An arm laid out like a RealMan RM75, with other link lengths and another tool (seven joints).
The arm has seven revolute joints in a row. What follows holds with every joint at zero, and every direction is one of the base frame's. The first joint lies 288.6 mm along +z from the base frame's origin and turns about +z. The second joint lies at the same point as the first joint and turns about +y. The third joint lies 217.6 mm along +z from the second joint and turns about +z. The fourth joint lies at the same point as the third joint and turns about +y. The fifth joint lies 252 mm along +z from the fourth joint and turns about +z. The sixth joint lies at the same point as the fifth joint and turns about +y. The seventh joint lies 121 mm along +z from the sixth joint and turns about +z. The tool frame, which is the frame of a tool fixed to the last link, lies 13 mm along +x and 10 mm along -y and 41 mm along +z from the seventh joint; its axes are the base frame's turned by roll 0, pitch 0.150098 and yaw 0.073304 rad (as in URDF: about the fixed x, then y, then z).
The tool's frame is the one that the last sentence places.
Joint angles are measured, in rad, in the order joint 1, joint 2, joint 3, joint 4, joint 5, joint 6, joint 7. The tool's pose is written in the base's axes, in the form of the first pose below.
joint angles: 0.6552, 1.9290, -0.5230, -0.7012, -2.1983, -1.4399, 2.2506
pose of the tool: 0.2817, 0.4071, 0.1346, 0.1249, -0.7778, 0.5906, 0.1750
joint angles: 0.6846, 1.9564, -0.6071, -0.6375, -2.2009, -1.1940, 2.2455
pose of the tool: 0.2899, 0.4316, 0.1091, 0.1907, -0.7608, 0.6005, 0.1555
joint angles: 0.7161, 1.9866, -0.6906, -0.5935, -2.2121, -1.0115, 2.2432
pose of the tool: 0.2898, 0.4474, 0.0850, 0.2357, -0.7573, 0.5953, 0.1285
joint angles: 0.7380, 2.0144, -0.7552, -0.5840, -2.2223, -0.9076, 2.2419
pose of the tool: 0.2827, 0.4569, 0.0689, 0.2610, -0.7639, 0.5801, 0.1089
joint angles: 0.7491, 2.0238, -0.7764, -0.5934, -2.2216, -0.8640, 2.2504
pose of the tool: 0.2762, 0.4642, 0.0681, 0.2763, -0.7642, 0.5724, 0.1097
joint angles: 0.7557, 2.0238, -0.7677, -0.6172, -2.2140, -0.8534, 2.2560
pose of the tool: 0.2695, 0.4715, 0.0771, 0.2880, -0.7621, 0.5667, 0.1232
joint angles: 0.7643, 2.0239, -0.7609, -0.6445, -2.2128, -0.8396, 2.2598
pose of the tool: 0.2620, 0.4796, 0.0872, 0.3026, -0.7616, 0.5572, 0.1339
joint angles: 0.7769, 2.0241, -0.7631, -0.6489, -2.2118, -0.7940, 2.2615
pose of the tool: 0.2578, 0.4879, 0.0931, 0.3232, -0.7569, 0.5504, 0.1404
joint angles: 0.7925, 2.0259, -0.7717, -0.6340, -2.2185, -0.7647, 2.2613
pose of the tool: 0.2546, 0.4918, 0.0899, 0.3300, -0.7576, 0.5463, 0.1367
